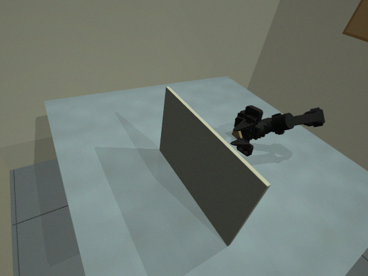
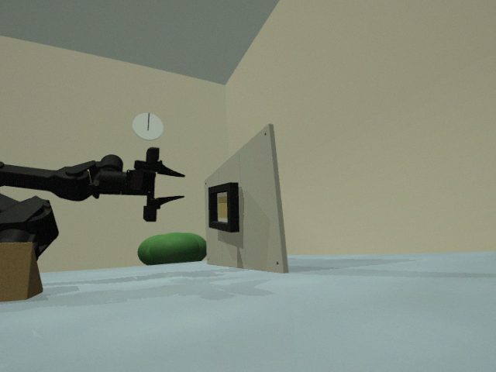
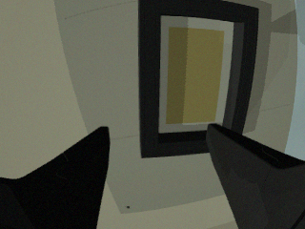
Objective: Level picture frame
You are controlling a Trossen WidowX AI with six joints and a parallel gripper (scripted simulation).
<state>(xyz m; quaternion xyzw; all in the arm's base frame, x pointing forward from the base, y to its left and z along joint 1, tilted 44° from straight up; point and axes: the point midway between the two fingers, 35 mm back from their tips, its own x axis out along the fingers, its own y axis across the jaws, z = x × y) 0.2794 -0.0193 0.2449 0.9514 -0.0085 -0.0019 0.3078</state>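
My gripper tip is now 120 mm short of the picture frame, 10 mm to the right of it and 50 mm above it. Round my gripper tip: wall panel: 130 mm ahead, 10 mm to the right, 70 mm below.
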